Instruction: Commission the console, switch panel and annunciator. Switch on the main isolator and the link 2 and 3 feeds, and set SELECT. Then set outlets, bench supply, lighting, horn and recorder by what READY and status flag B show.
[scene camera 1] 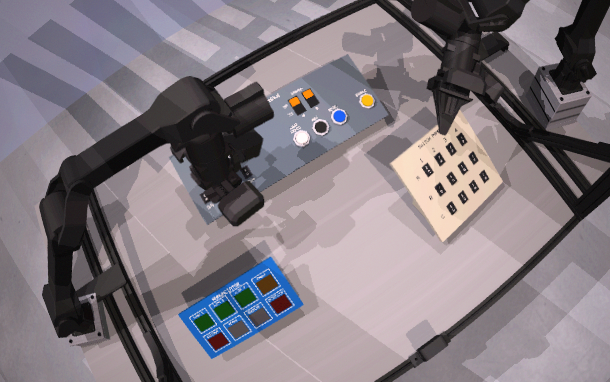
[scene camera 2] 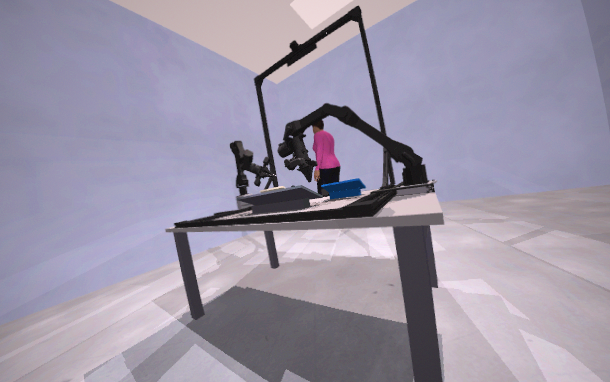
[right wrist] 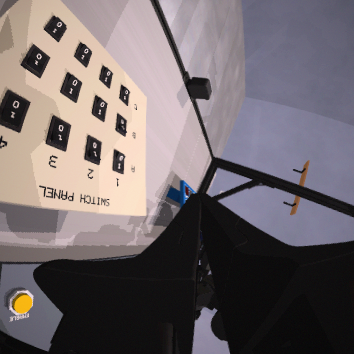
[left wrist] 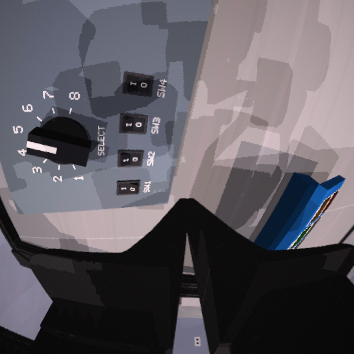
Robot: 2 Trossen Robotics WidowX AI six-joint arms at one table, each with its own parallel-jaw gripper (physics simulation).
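Where they show: left gripper, between the fingertips: [scene camera 1: 222, 198] [scene camera 2: 310, 182] [left wrist: 185, 204]; right gripper, between the fingertips: [scene camera 1: 442, 134] [scene camera 2: 275, 176] [right wrist: 197, 199]; left arm's base, origin of its link: [scene camera 1: 81, 319] [scene camera 2: 416, 183]; right arm's base, origin of its link: [scene camera 1: 565, 80] [scene camera 2: 244, 195].
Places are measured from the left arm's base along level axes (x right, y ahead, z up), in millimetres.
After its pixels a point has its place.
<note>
The grey console [scene camera 1: 280, 170] @(y 501, x -163, z 14 mm) [left wrist: 30, 60] @(y 433, x -244, z 54 mm) has a black SELECT knob [left wrist: 70, 135] @(y 392, x -205, z 50 mm) whose white line points about at 4, and rockers SW1 to SW4, their states unclear. Its two flags [scene camera 1: 294, 102] @(y 567, x -271, z 54 mm) [scene camera 1: 308, 94] @(y 597, x -279, z 54 mm) show orange upper halves. The cream switch panel [scene camera 1: 425, 200] @(y 719, x -2, z 48 mm) [right wrist: 125, 190] @(y 720, x -63, z 80 mm) has rows of black rockers. The blue annunciator [scene camera 1: 270, 263] @(y 437, x 12, z 51 mm) [scene camera 2: 345, 188] @(y 356, x 82, z 16 mm) has dim green, amber, red and grey tiles; small labels are unreadable. My left gripper [scene camera 2: 308, 179] @(y 393, x -117, z 76 mm) [left wrist: 185, 204] @(y 393, x -117, z 76 mm) is shut and empty, above the console's SW end. My right gripper [scene camera 1: 443, 131] @(y 761, x -56, z 160 mm) [right wrist: 197, 199] @(y 761, x -56, z 160 mm) is shut and empty, over the switch panel's top edge.
White [scene camera 1: 301, 138] @(y 556, x -201, z 35 mm), black [scene camera 1: 320, 127] @(y 596, x -211, z 35 mm), blue [scene camera 1: 339, 116] @(y 638, x -221, z 35 mm) and yellow [scene camera 1: 367, 100] @(y 703, x -237, z 35 mm) [right wrist: 22, 303] @(y 704, x -237, z 35 mm) buttons line the console. My left arm hides its left part in scene camera 1. Black rails edge the table. A person in pink [scene camera 2: 326, 150] stands behind it.
</note>
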